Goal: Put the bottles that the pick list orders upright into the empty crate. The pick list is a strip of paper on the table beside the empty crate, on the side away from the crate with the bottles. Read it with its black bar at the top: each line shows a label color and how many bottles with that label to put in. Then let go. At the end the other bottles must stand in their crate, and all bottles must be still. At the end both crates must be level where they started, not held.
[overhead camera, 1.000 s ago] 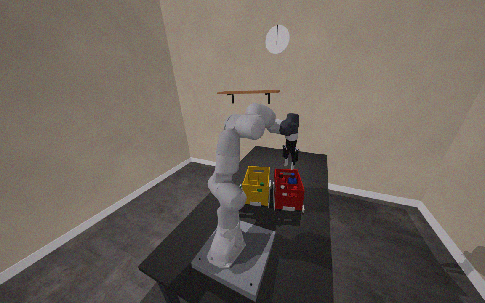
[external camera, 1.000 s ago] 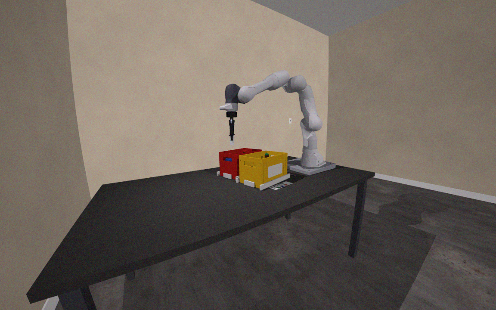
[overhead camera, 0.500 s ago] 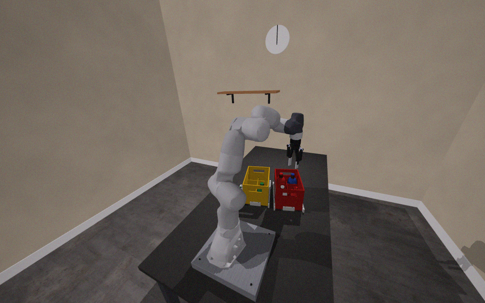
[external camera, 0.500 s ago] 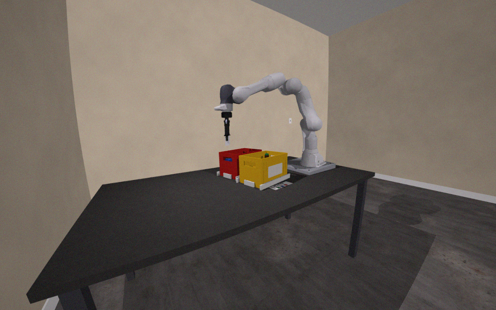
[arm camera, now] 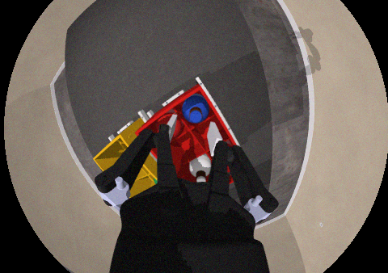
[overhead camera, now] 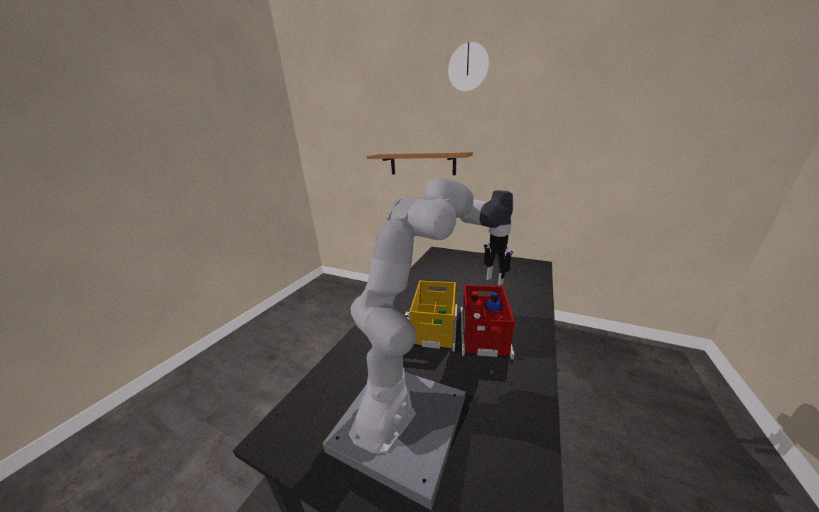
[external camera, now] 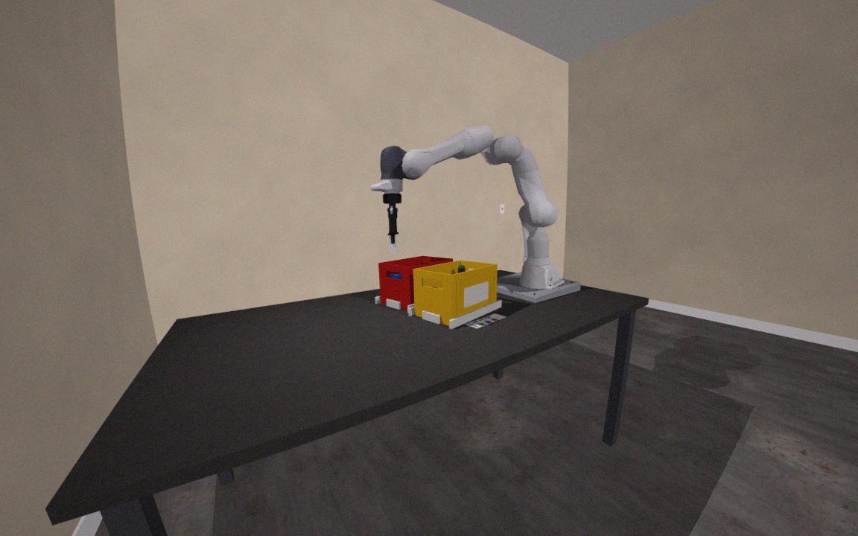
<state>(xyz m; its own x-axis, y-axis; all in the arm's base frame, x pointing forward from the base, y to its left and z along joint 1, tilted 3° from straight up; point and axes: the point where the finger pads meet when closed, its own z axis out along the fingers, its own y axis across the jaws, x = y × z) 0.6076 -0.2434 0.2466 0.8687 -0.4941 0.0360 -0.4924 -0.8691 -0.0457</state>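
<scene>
My hand is 10 mm to the left of the blue-labelled bottle and 170 mm above it. The rest, counted from my hand: green-labelled bottle 210 mm behind, 180 mm to the left, 170 mm below; white-capped bottle 190 mm behind, 40 mm to the left, 170 mm below; red crate 100 mm behind, 20 mm to the left, 170 mm below.
</scene>
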